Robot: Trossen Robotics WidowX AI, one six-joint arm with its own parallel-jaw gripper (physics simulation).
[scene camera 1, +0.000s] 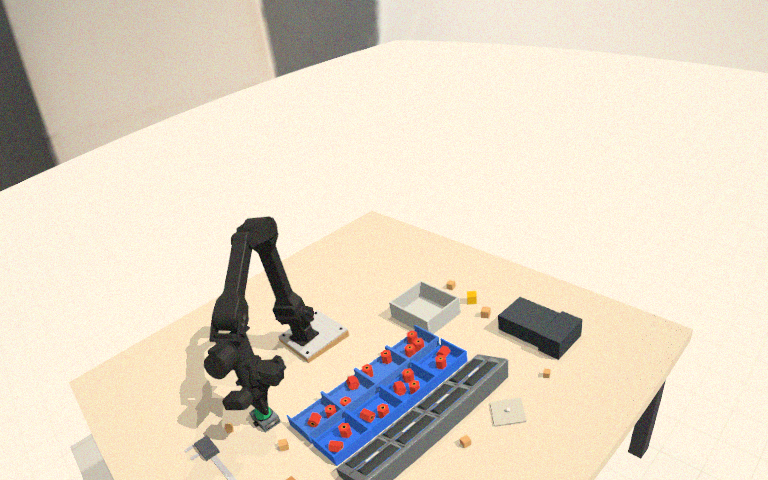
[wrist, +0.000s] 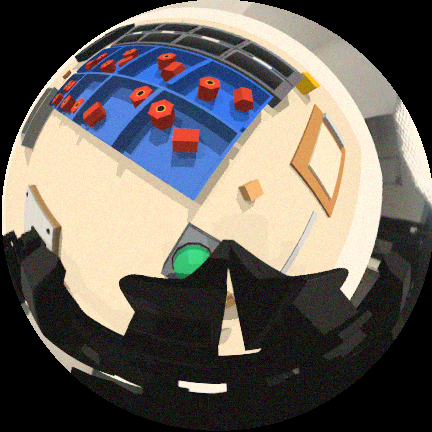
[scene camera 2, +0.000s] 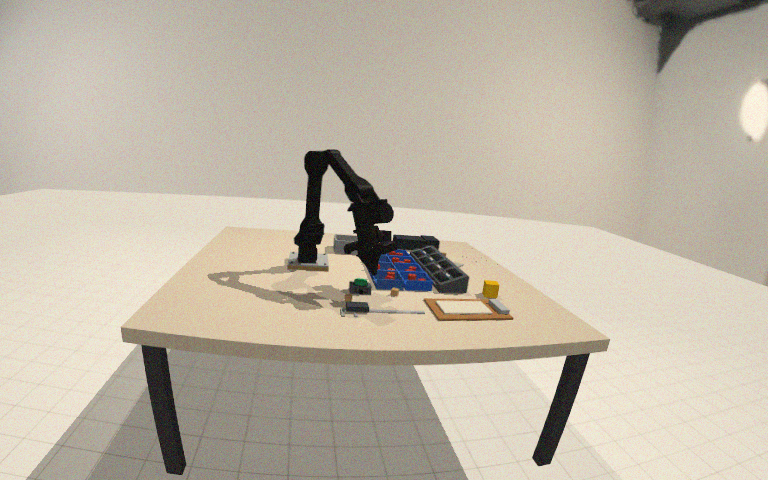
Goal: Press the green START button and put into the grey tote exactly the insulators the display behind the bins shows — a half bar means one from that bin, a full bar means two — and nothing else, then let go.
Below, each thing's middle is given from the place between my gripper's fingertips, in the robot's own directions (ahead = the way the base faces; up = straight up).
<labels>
My hand is 30 mm short of the grey tote (scene camera 1: 424, 305), 550 mm to the right of it and 30 mm above it. Also, from my hand: black box (scene camera 1: 553, 333) 340 mm ahead, 640 mm to the left, 30 mm below.
</labels>
